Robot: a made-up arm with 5 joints.
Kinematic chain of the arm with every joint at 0, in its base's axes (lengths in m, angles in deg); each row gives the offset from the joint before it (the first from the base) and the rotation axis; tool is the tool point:
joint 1: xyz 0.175 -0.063 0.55 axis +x
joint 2: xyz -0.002 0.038 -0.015 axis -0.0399 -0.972 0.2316
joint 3: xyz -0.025 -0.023 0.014 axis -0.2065 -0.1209 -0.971
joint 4: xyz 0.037 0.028 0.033 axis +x
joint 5: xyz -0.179 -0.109 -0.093 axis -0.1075 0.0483 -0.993
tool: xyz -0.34 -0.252 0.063
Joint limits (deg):
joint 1: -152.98..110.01
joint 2: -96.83..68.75
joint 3: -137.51..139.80
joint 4: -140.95..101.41
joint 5: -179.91..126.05
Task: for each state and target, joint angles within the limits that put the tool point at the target. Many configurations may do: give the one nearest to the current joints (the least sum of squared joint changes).
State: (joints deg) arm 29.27 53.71 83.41 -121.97 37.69
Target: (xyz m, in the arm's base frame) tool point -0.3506 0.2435 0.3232
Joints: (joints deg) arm 8.67 57.39 33.83 -101.08 11.55
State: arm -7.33 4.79 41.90 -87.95 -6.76
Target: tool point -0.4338 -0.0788 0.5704
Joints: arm -6.16 13.00 1.14 -75.30 33.90
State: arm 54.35 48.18 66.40 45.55 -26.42
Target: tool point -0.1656 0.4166 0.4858
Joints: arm 69.61 24.77 71.88 30.94 -22.97
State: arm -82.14 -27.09 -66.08 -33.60 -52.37
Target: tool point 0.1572 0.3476 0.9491
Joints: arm -102.88 -12.93 -27.71 -43.48 -36.67
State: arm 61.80 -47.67 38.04 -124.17 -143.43
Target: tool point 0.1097 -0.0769 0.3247
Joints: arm 54.25 -96.83 33.37 -90.16 -168.48
